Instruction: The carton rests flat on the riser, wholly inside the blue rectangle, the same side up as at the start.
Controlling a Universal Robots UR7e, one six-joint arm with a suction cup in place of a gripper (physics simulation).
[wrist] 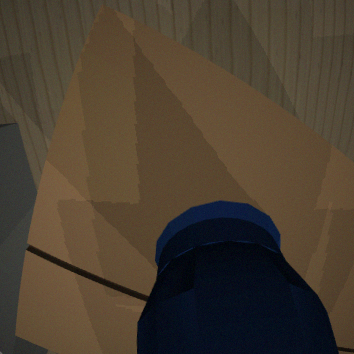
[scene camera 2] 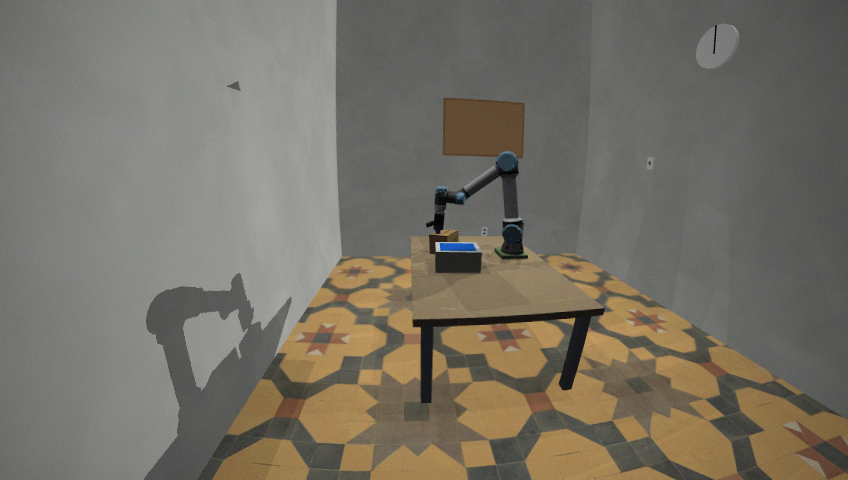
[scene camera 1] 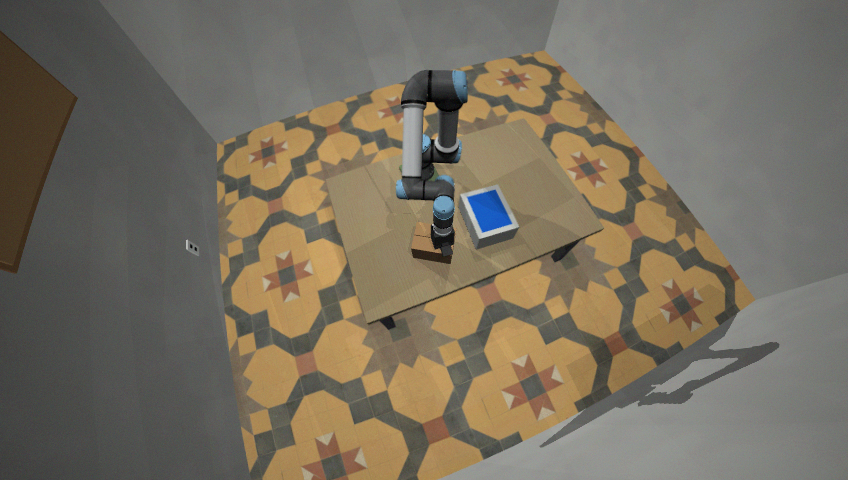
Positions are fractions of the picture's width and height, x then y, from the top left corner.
Labels:
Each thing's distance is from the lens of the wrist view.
my suction cup (wrist: 0.63, 0.78): 3 cm
brown carton (wrist: 0.42, 0.36): 4 cm
grey riser (wrist: 0.07, 0.54): 24 cm
The marked spots on the brown carton and the grey riser are 21 cm apart.

